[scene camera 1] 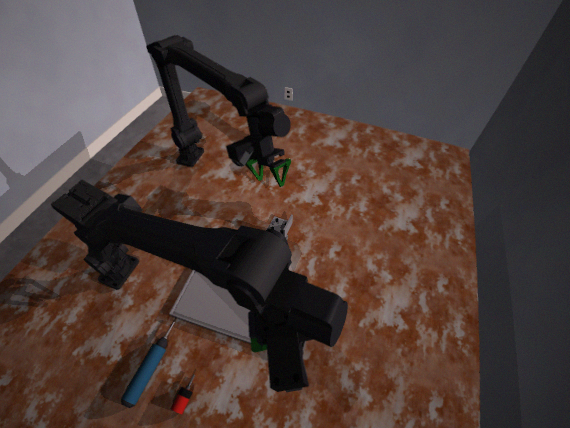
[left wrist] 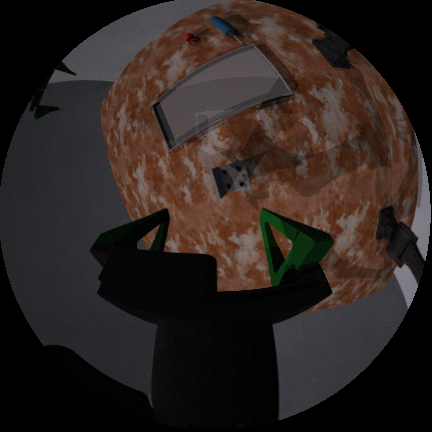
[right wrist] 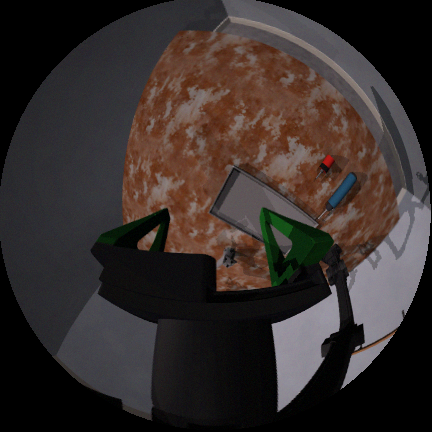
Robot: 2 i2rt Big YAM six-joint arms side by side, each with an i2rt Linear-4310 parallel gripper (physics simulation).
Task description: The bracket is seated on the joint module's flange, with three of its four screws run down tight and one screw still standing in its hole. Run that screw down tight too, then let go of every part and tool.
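The bracket sits at the middle of the table, with its upright plate at one side and several dark spots on its top; the joint module under it and the standing screw cannot be made out. A blue screwdriver and a short red screwdriver lie on the table. My left gripper is open and empty, above the table beyond the bracket. My right gripper is open and empty, high above the table; its fingers are mostly hidden in the scene view.
A shallow grey tray lies between the bracket and the screwdrivers. In the scene view the right arm passes above the tray and partly hides it and the bracket. Walls stand behind the table.
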